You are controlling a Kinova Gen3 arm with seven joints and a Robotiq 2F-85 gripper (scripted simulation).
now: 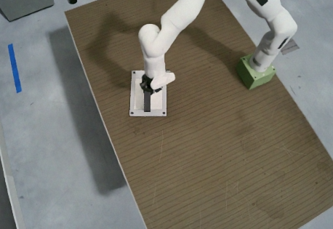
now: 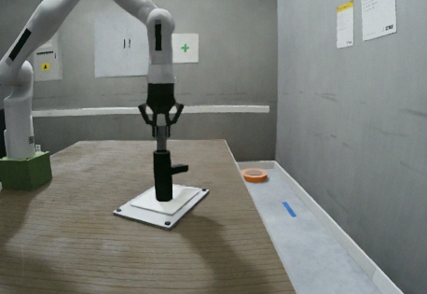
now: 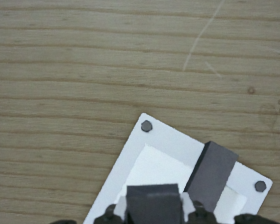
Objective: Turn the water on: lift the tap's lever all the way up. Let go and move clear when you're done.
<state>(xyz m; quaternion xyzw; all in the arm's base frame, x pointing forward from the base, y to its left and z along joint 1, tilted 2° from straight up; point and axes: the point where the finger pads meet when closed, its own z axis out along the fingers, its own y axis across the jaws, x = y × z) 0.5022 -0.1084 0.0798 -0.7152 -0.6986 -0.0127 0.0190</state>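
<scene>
Now: hand 30 mm to the left of the lever and 10 mm above it. The rest, counted from my hand: tap 70 mm below, 60 mm to the right, 10 mm ahead.
</scene>
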